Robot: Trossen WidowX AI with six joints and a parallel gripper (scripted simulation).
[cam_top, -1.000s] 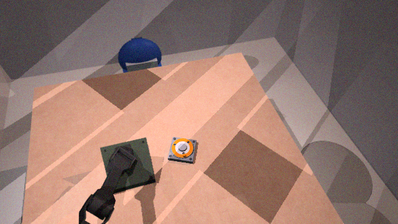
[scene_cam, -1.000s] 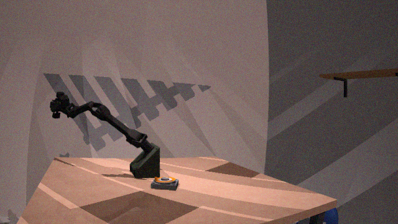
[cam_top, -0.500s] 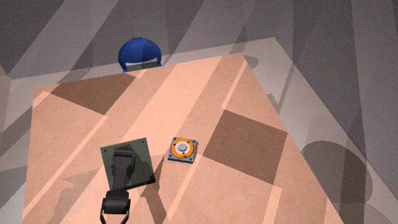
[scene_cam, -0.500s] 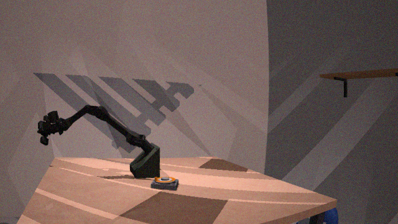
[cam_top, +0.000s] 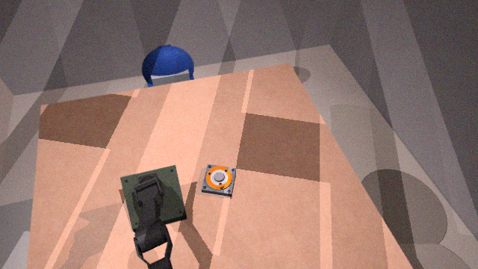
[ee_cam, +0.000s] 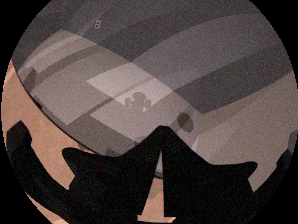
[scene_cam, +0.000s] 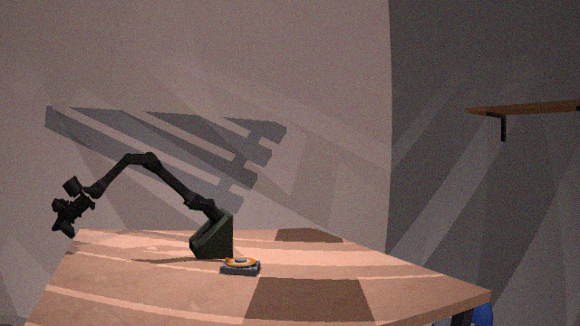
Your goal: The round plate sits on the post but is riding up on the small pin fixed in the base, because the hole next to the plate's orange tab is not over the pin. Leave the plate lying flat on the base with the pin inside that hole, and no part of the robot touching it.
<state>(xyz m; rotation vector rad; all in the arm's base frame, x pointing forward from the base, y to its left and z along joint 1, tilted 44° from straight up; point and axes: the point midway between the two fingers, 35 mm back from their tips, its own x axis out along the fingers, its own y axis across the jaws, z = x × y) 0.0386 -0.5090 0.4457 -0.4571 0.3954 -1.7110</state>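
My gripper tip is 690 mm to the right of the round plate, 230 mm short of it and 50 mm above it. Round my gripper tip: base 720 mm to the left, 230 mm ahead, 70 mm below.
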